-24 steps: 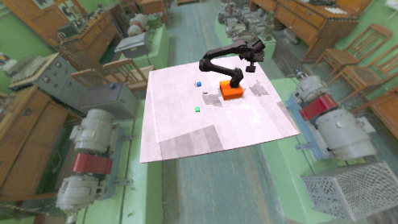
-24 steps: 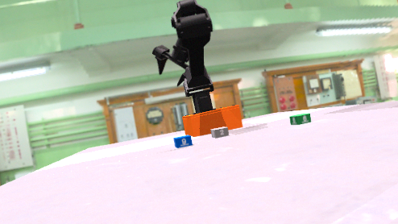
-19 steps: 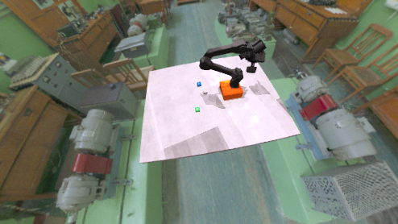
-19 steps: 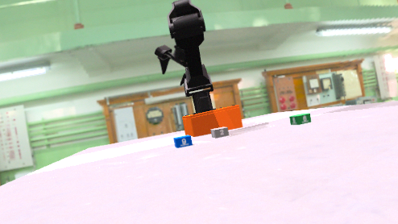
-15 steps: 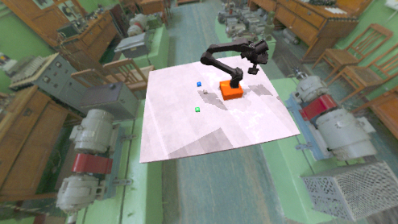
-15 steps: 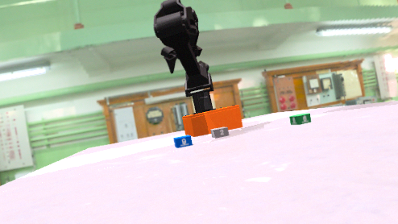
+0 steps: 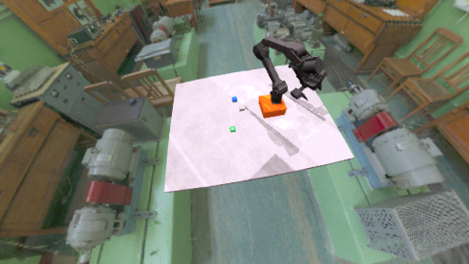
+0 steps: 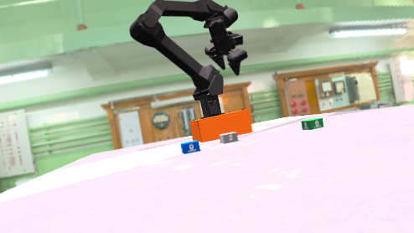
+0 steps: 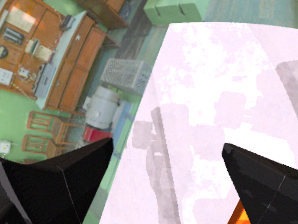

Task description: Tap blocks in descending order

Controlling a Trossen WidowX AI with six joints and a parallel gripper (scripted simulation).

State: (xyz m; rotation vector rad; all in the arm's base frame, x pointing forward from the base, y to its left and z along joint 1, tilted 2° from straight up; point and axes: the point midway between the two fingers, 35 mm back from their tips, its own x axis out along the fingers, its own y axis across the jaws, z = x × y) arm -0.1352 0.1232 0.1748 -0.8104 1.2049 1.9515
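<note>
Now: the blue block 430 mm ahead of my gripper tip, 230 mm to the right of it and 210 mm below it. Also, from my gripper tip: grey block 380 mm ahead, 140 mm to the right, 210 mm below; green block 460 mm ahead, 20 mm to the left, 210 mm below.
</note>
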